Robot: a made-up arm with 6 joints. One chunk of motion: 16 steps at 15 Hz.
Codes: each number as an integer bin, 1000 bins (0 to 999) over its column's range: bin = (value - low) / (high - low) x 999, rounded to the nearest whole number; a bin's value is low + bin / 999 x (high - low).
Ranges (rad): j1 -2.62..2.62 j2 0..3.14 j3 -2.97..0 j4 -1.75..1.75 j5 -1.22..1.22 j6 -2.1..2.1
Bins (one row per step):
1: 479 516 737 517 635 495
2: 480 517 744 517 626 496
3: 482 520 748 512 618 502
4: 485 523 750 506 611 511
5: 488 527 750 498 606 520
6: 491 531 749 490 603 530
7: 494 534 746 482 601 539
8: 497 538 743 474 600 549
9: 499 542 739 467 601 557
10: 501 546 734 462 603 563
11: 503 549 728 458 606 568
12: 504 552 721 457 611 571
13: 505 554 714 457 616 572
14: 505 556 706 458 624 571
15: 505 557 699 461 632 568
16: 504 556 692 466 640 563
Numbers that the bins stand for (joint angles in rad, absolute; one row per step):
1: -0.1075 1.6219 -0.7789 0.0613 0.3310 -0.0189
2: -0.1023 1.6250 -0.7581 0.0613 0.3090 -0.0147
3: -0.0918 1.6344 -0.7462 0.0438 0.2894 0.0105
4: -0.0761 1.6439 -0.7403 0.0228 0.2723 0.0483
5: -0.0603 1.6564 -0.7403 -0.0053 0.2601 0.0862
6: -0.0446 1.6690 -0.7432 -0.0333 0.2528 0.1282
7: -0.0288 1.6784 -0.7522 -0.0613 0.2479 0.1661
8: -0.0131 1.6910 -0.7611 -0.0893 0.2455 0.2081
9: -0.0026 1.7036 -0.7730 -0.1139 0.2479 0.2417
10: 0.0079 1.7162 -0.7878 -0.1314 0.2528 0.2670
11: 0.0184 1.7256 -0.8057 -0.1454 0.2601 0.2880
12: 0.0236 1.7350 -0.8265 -0.1489 0.2723 0.3006
13: 0.0288 1.7413 -0.8473 -0.1489 0.2845 0.3048
14: 0.0288 1.7476 -0.8711 -0.1454 0.3041 0.3006
15: 0.0288 1.7507 -0.8919 -0.1349 0.3236 0.2880
16: 0.0236 1.7476 -0.9127 -0.1174 0.3432 0.2670

